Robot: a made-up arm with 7 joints.
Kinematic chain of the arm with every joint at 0, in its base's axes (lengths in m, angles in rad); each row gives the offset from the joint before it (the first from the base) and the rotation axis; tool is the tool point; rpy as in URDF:
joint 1: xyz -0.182 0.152 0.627 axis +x
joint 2: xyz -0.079 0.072 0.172 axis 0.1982 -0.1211 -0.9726
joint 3: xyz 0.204 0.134 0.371 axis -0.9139 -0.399 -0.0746
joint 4: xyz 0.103 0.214 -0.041 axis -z
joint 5: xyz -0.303 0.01 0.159 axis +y
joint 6: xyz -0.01 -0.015 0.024 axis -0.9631 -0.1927 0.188
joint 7: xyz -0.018 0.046 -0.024 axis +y
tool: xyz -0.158 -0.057 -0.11 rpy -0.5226 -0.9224 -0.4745
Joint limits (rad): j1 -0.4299..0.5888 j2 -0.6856..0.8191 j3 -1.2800..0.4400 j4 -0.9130..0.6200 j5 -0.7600..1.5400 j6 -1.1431..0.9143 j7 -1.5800..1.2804
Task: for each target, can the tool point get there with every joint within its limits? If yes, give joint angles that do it. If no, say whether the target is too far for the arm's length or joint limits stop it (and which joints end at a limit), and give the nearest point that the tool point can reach.
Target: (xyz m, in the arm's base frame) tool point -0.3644 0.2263 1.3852
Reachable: yes | joints 0.1167 0.2135 0.0077 -0.3783 1.2695 0.3654 -0.2959
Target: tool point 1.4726 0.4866 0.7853
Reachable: no: too far | nearest point 0.3048 0.6580 0.9230 | short by 1.188 m
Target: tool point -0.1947 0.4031 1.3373
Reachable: yes | joints -0.0517 0.1445 -1.1103 0.2951 -0.2868 0.7228 -0.9747
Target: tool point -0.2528 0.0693 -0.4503
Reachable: no: joint limits stop it (at a limit: joint 1, joint 2, joint 3, joint 4, joint 5) | nearest point -0.5075 0.7311 0.5780 | short by 1.249 m
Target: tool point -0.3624 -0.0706 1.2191
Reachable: yes | joints 0.4814 -0.0264 -0.4549 -0.6064 -0.5046 -0.8715 0.7737
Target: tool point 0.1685 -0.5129 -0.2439
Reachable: no: joint limits stop it (at a limit: joint 1, joint 3, joint 4, joint 5, joint 6) | nearest point -0.2028 -0.2898 0.8384 | short by 1.166 m
